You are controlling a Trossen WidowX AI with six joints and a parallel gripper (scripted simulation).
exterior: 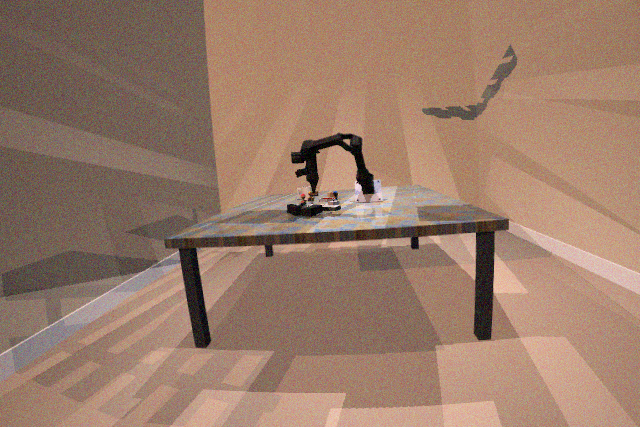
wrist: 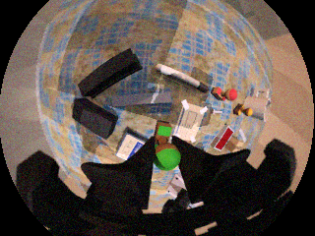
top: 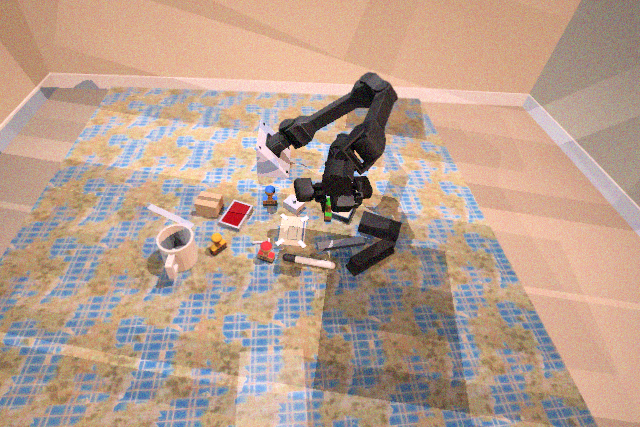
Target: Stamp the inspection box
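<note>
Right now the grey bar is 4 cm ahead of my gripper tip, 4 cm to the left of it and 8 cm below it. Also, from my gripper tip: marker (10 cm ahead, 6 cm to the right, 8 cm below); then green-knobbed stamp (right at my gripper tip); then white card (9 cm to the right, 9 cm below).
</note>
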